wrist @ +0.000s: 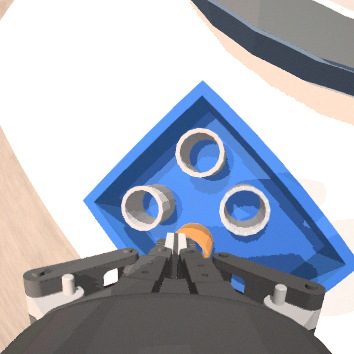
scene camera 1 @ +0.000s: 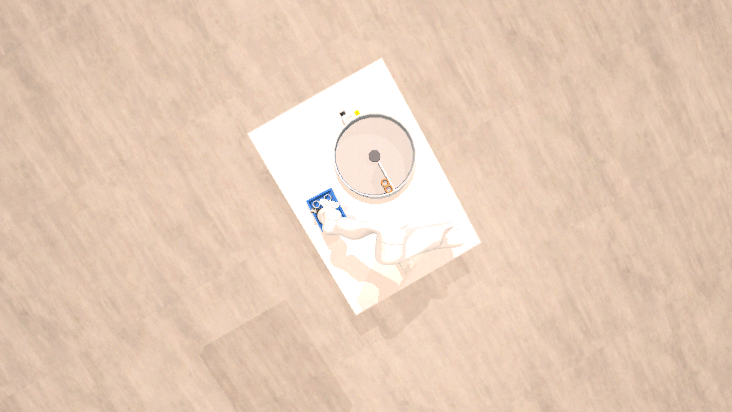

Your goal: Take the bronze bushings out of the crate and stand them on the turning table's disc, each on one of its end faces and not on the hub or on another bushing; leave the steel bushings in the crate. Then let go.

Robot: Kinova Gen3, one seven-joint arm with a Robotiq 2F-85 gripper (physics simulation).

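Frame: origin at the arm's base, x ahead, y left, z up, level; millimetres.
Seen in the pictures: gripper, fingertip midpoint: [wrist: 175,244].
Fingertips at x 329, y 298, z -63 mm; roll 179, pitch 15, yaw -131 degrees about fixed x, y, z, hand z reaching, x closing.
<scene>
Offsets run from my fingertips to a thing's top centre. "*": to the spot under its first point. Level surfaces: height alone.
The blue crate {* dz -2, dx +79, dy +7 mm} [scene camera 1: 313,197] [wrist: 116,182] sits on the white table, left of the turning table's disc {dz +8, dx +147, dy -369 mm} [scene camera 1: 358,148]. In the wrist view it holds three steel bushings {dz -10, dx +46, dy -57 mm} [wrist: 187,154] {dz -10, dx +41, dy +10 mm} [wrist: 165,201] {dz -10, dx -11, dy -57 mm} [wrist: 244,228] and one bronze bushing {dz -10, dx -13, dy +3 mm} [wrist: 203,237], which is partly hidden behind my fingertips. My gripper [wrist: 175,244] [scene camera 1: 322,215] is shut with nothing between the fingers. It hangs low over the crate's near side, its tips just left of the bronze bushing. Two bronze bushings [scene camera 1: 383,182] [scene camera 1: 387,189] stand side by side on the disc near its rim, away from the grey hub {dz +8, dx +147, dy -369 mm} [scene camera 1: 374,155].
A thin white bar {* dz +39, dx +76, dy -374 mm} [scene camera 1: 381,167] runs from the hub toward the two bushings. The disc's dark rim {* dz -18, dx +73, dy -169 mm} [wrist: 281,46] rises beyond the crate. A small black marker {* dz -26, dx +422, dy -311 mm} [scene camera 1: 342,112] and a yellow one {* dz +6, dx +385, dy -374 mm} [scene camera 1: 356,112] sit behind the disc. The table's {dz -53 mm} [scene camera 1: 286,154] left edge is close to the crate.
</scene>
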